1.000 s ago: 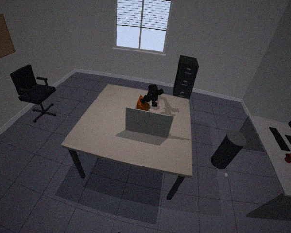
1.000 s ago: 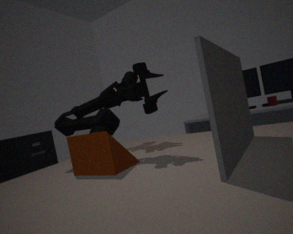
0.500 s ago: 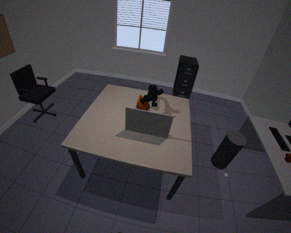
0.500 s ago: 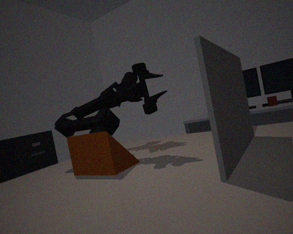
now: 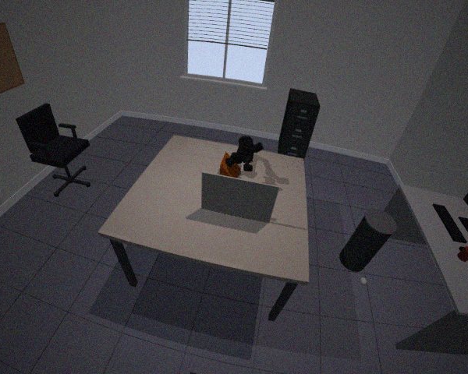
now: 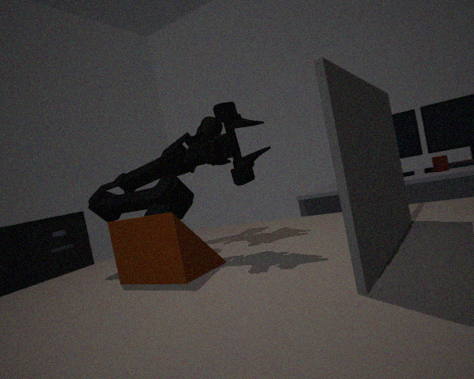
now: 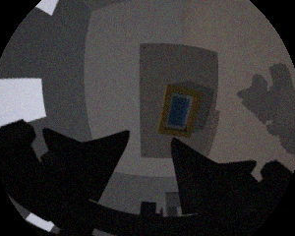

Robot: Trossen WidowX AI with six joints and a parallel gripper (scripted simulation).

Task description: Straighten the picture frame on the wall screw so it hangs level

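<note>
My gripper tip is now 200 mm short of the picture frame, 90 mm above it and 20 mm to the left of it. The rest, counted from my gripper tip: wall panel (200 mm ahead, 110 mm below, 40 mm to the right).
</note>
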